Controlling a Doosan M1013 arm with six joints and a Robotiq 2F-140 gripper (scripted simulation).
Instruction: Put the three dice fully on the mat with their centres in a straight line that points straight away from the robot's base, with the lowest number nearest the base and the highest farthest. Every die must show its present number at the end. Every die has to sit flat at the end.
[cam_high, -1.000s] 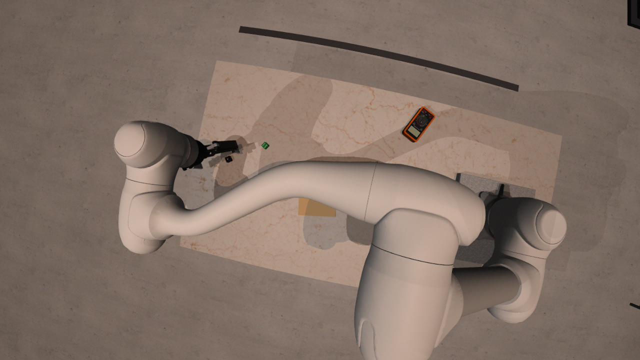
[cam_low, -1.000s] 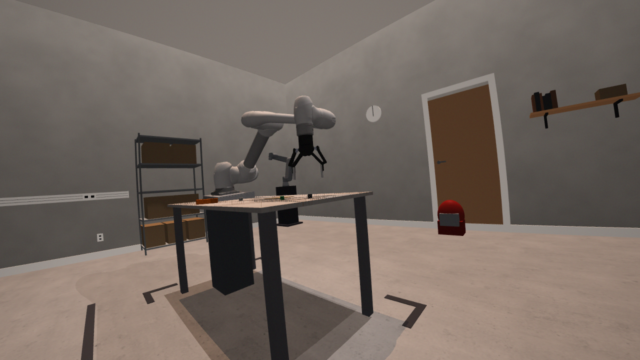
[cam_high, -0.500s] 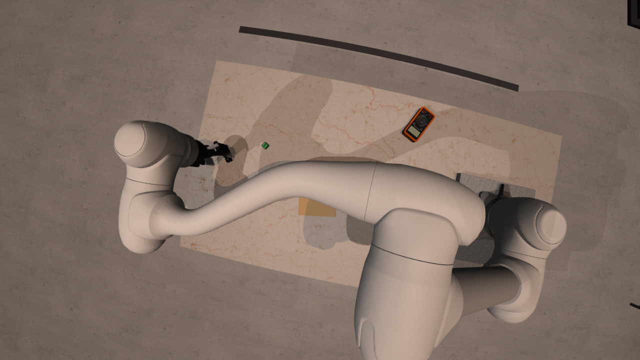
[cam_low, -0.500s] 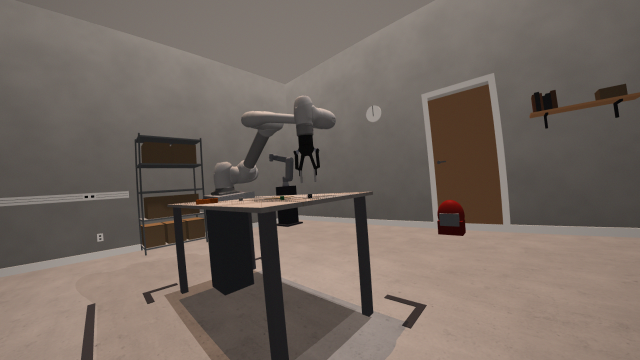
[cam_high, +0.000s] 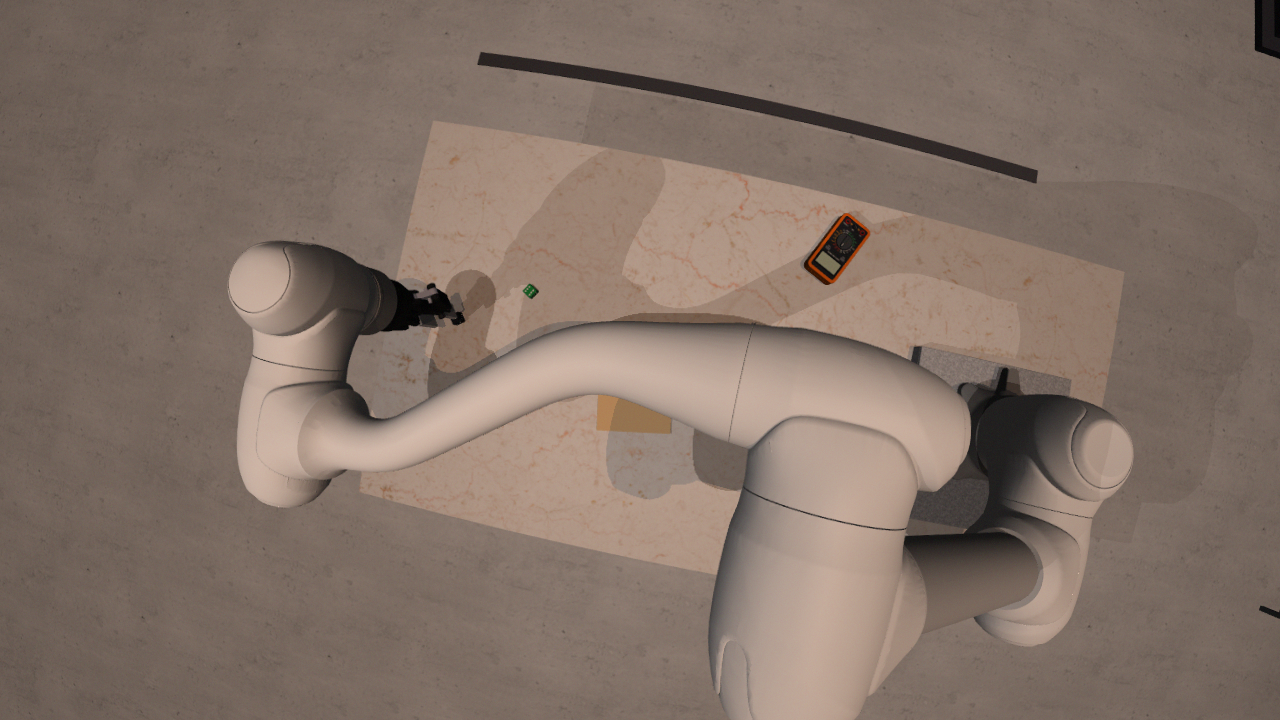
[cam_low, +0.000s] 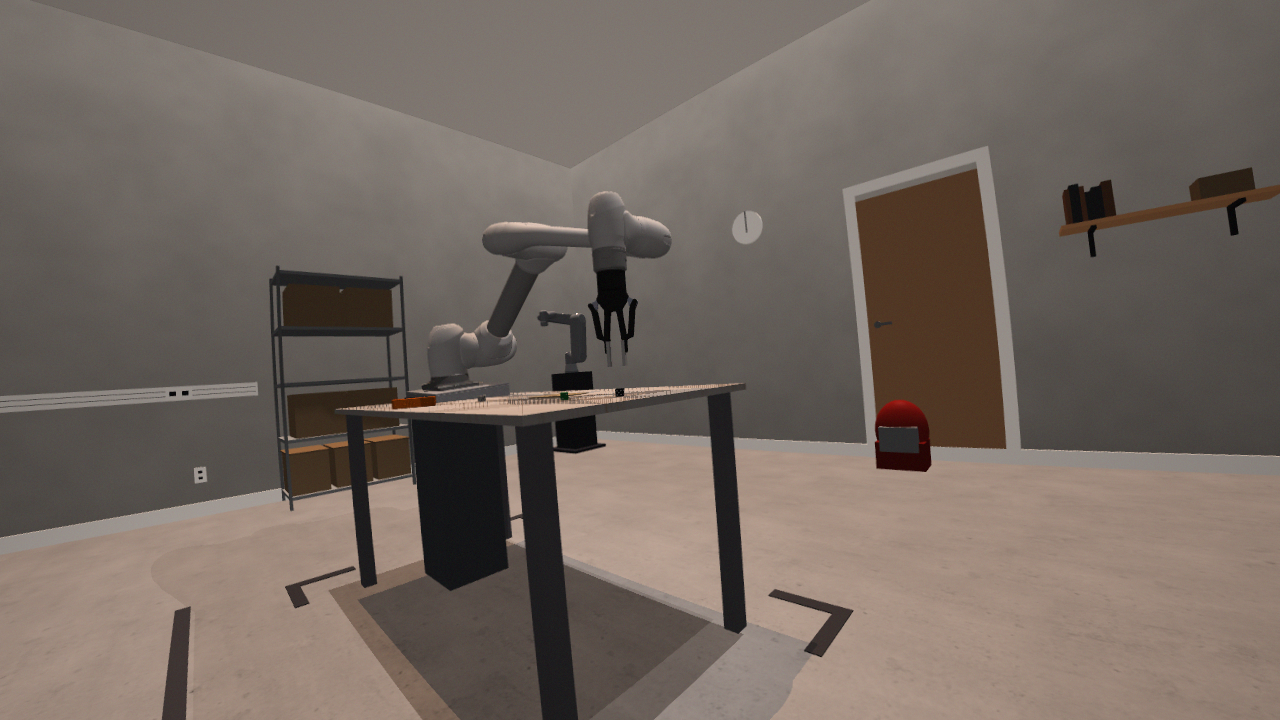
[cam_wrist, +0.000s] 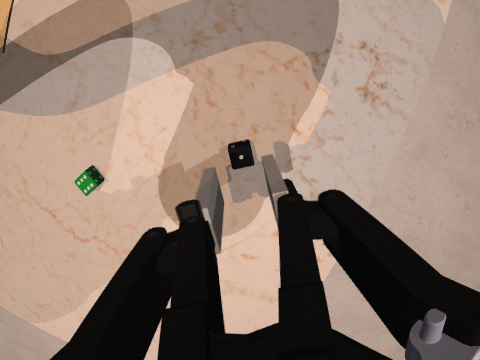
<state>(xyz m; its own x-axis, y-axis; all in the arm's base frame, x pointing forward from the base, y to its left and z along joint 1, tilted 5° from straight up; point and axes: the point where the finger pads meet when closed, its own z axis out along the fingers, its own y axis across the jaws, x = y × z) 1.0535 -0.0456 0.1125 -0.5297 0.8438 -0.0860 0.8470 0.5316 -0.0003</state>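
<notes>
My gripper is now 100 mm above the black die. Round my hand: white die (570 mm behind, 100 mm below, 70 mm to the right); then mat (360 mm behind, 110 mm below, 90 mm to the left); then green die (130 mm behind, 100 mm below, 70 mm to the right).
</notes>
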